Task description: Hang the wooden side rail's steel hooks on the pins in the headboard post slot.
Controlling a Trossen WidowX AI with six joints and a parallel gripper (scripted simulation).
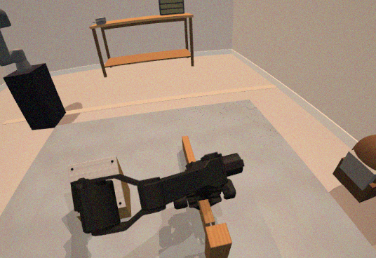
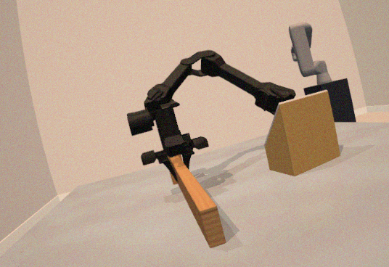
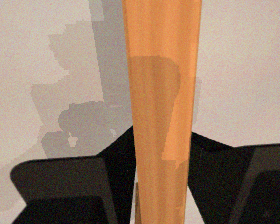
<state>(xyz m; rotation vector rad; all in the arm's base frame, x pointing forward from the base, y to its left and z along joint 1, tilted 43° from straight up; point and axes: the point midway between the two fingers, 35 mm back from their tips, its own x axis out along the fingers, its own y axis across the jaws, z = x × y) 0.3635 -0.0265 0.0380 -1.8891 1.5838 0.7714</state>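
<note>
My gripper tip is now 15 cm to the left of the headboard post, 4 cm below it and 1 cm short of it.
</note>
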